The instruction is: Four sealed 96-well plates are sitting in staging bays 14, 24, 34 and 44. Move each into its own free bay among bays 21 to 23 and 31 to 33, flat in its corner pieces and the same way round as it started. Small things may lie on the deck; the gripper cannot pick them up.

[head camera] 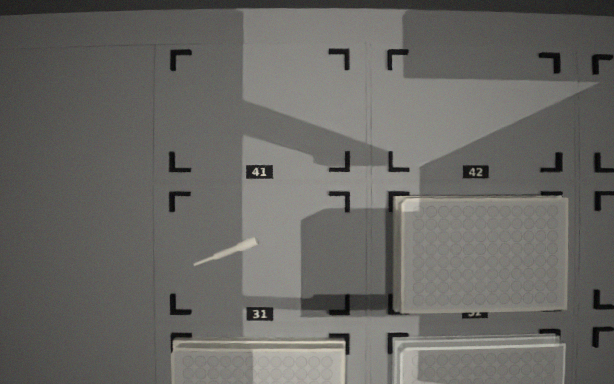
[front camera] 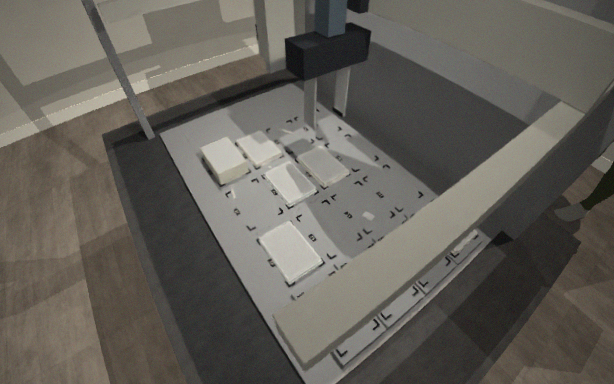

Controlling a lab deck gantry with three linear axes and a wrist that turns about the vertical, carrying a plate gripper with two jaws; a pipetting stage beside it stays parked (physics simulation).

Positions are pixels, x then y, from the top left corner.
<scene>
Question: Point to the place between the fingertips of the gripper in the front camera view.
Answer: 325,119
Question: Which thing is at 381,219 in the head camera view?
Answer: A bay 32.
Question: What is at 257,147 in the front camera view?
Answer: A tan-edged sealed plate.
</scene>
